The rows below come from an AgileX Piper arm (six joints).
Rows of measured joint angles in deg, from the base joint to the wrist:
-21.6, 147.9, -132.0, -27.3, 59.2, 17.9
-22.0, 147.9, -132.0, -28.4, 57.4, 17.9
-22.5, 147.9, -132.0, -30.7, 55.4, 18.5
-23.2, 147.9, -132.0, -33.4, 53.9, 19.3
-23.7, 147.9, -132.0, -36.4, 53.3, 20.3
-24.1, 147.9, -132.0, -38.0, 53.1, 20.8
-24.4, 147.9, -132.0, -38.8, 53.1, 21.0
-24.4, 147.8, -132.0, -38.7, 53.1, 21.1
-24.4, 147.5, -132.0, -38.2, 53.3, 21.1
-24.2, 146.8, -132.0, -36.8, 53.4, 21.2
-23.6, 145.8, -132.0, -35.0, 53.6, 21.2
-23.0, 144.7, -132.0, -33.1, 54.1, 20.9
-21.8, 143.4, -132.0, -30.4, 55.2, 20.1
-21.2, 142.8, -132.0, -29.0, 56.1, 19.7
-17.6, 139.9, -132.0, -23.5, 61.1, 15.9
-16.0, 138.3, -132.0, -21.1, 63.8, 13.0
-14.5, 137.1, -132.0, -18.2, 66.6, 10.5
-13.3, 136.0, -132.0, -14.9, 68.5, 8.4
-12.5, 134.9, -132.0, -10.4, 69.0, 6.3
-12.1, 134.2, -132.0, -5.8, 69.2, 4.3
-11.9, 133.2, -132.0, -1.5, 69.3, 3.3
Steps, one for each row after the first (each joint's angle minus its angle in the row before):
-0.4, 0.0, 0.0, -1.1, -1.8, 0.0
-0.5, 0.0, 0.0, -2.3, -2.0, 0.6
-0.7, 0.0, 0.0, -2.7, -1.5, 0.8
-0.5, 0.0, 0.0, -3.0, -0.6, 1.0
-0.4, 0.0, 0.0, -1.6, -0.2, 0.5
-0.3, 0.0, 0.0, -0.8, 0.0, 0.2
0.0, -0.1, 0.0, 0.1, 0.0, 0.1
0.0, -0.3, 0.0, 0.5, 0.2, 0.0
0.2, -0.7, 0.0, 1.4, 0.1, 0.1
0.6, -1.0, 0.0, 1.8, 0.2, 0.0
0.6, -1.1, 0.0, 1.9, 0.5, -0.3
1.2, -1.3, 0.0, 2.7, 1.1, -0.8
0.6, -0.6, 0.0, 1.4, 0.9, -0.4
3.6, -2.9, 0.0, 5.5, 5.0, -3.8
1.6, -1.6, 0.0, 2.4, 2.7, -2.9
1.5, -1.2, 0.0, 2.9, 2.8, -2.5
1.2, -1.1, 0.0, 3.3, 1.9, -2.1
0.8, -1.1, 0.0, 4.5, 0.5, -2.1
0.4, -0.7, 0.0, 4.6, 0.2, -2.0
0.2, -1.0, 0.0, 4.3, 0.1, -1.0

